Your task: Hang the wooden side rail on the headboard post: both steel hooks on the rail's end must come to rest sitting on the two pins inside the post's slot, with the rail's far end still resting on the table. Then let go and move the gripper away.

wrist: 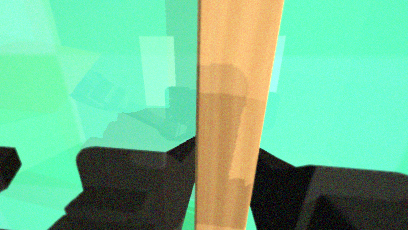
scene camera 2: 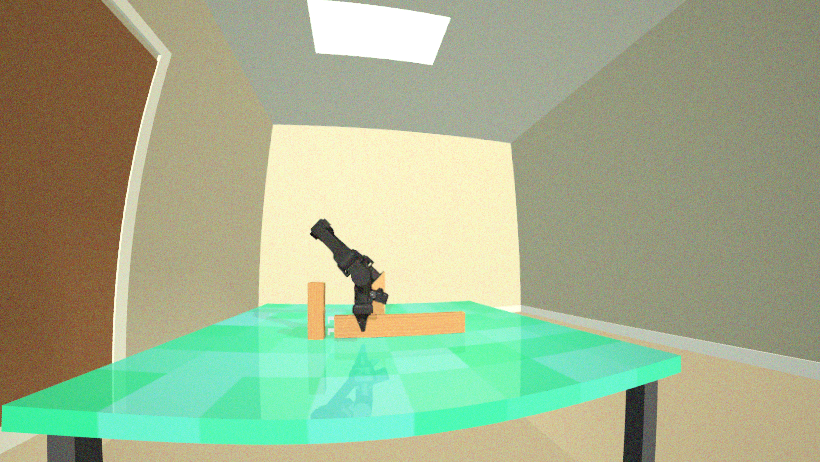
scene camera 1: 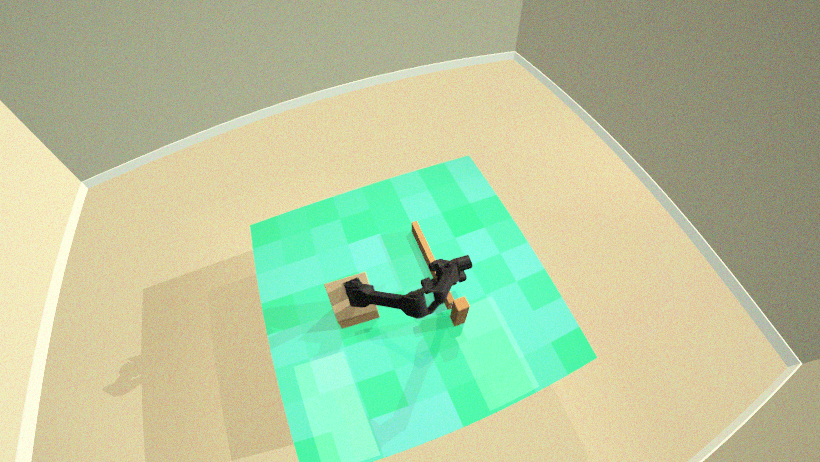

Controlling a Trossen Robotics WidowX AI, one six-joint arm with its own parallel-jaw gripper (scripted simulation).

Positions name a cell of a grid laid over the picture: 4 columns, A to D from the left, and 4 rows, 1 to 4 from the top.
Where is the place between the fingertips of the gripper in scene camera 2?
B3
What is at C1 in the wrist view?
A wooden side rail.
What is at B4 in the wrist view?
The gripper.
